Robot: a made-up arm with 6 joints. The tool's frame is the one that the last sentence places.
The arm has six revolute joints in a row. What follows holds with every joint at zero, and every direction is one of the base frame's.
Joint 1 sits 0.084 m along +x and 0.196 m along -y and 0.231 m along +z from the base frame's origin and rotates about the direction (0.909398, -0.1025, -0.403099).
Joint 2 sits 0.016 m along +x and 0.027 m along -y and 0.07 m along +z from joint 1 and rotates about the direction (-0.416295, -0.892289, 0.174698).
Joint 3 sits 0.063 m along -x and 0.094 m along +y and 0.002 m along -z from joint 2 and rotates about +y.
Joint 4 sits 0.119 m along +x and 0.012 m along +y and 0.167 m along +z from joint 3 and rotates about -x.
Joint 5 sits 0.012 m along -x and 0.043 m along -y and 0.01 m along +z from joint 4 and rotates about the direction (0.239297, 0.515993, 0.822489).
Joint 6 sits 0.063 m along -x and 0.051 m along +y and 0.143 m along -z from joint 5 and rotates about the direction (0.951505, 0.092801, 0.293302).
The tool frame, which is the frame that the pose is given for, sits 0.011 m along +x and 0.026 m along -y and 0.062 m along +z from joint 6; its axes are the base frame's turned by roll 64.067, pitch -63.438 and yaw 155.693 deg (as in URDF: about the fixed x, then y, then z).
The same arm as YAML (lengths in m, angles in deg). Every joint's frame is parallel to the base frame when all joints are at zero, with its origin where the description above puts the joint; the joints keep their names.
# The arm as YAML. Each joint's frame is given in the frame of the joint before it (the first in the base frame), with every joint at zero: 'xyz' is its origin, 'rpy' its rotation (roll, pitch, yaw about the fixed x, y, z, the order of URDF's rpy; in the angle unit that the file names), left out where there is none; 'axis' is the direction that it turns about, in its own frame. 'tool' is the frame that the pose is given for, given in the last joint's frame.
units:
  length: m
  angle: deg
joints:
  - name: joint 1
    type: revolute
    origin:
      xyz: [0.084, -0.196, 0.231]
    axis: [0.909398, -0.1025, -0.403099]
  - name: joint 2
    type: revolute
    origin:
      xyz: [0.016, -0.027, 0.07]
    axis: [-0.416295, -0.892289, 0.174698]
  - name: joint 3
    type: revolute
    origin:
      xyz: [-0.063, 0.094, -0.002]
    axis: "+y"
  - name: joint 4
    type: revolute
    origin:
      xyz: [0.119, 0.012, 0.167]
    axis: "-x"
  - name: joint 5
    type: revolute
    origin:
      xyz: [-0.012, -0.043, 0.01]
    axis: [0.239297, 0.515993, 0.822489]
  - name: joint 6
    type: revolute
    origin:
      xyz: [-0.063, 0.051, -0.143]
    axis: [0.951505, 0.092801, 0.293302]
tool:
  origin:
    xyz: [0.011, -0.026, 0.062]
    rpy: [64.07, -63.44, 155.69]

